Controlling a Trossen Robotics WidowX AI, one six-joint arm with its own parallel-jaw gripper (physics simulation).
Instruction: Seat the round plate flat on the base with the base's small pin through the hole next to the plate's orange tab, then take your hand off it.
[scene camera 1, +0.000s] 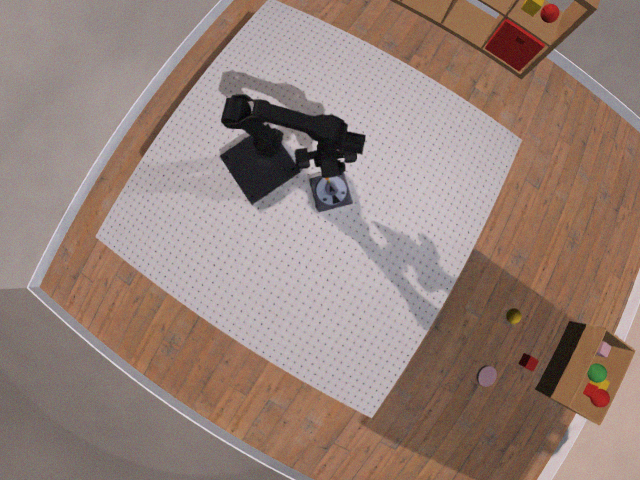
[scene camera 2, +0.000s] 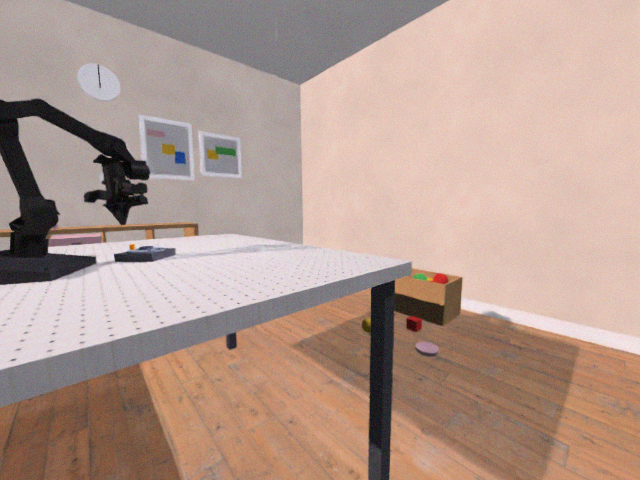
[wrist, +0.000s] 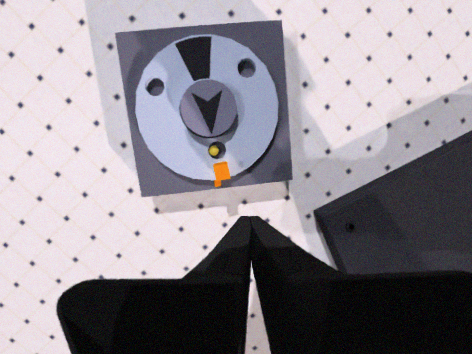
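Pixels of known places: gripper, fingertip midpoint: (scene camera 2: 123, 224) (wrist: 249, 225); arm's base, link origin: (scene camera 1: 267, 148) (scene camera 2: 27, 255).
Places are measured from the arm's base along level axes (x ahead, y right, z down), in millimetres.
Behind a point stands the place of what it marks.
Note:
The round pale-blue plate (scene camera 1: 340, 190) @[x 303, y -23, z 12 mm] (wrist: 155, 135) @[x 291, y -47, z 12 mm] lies on the dark grey square base (scene camera 1: 318, 205) @[x 271, y 65, z 19 mm] (scene camera 2: 147, 256) @[x 271, y 71, z 26 mm] (wrist: 150, 186) @[x 269, y -81, z 18 mm], around its central hub (wrist: 192, 115) @[x 281, y -17, z 4 mm]. The small yellow pin (wrist: 214, 150) @[x 252, y -25, z 13 mm] shows inside the hole next to the orange tab (scene camera 1: 327, 178) @[x 242, y -29, z 1 mm] (scene camera 2: 132, 246) @[x 239, y -27, z 2 mm] (wrist: 222, 171) @[x 238, y -31, z -4 mm], towards the hole's left side in the wrist view. The plate looks flat, but whether it sits fully down is hard to tell. My gripper (scene camera 2: 122, 222) @[x 220, y -35, z -70 mm] (wrist: 249, 225) @[x 220, y -35, z -70 mm] is shut and empty, above the table near the tab side and apart from the plate. In scene camera 1 the arm hides its fingertips.
The arm's black foot (scene camera 1: 258, 170) @[x 22, y 86, z 8 mm] (scene camera 2: 46, 268) @[x 60, y 173, z 16 mm] (wrist: 410, 215) @[x 86, y 55, z 16 mm] stands on the white dotted table (scene camera 1: 258, 289) @[x 268, y 429, z 42 mm] (scene camera 2: 206, 289) @[x 334, y 493, z 42 mm], close beside the base. A shelf unit (scene camera 1: 522, 75), a cardboard box (scene camera 1: 560, 395) (scene camera 2: 452, 304) and small toys are beyond the table.

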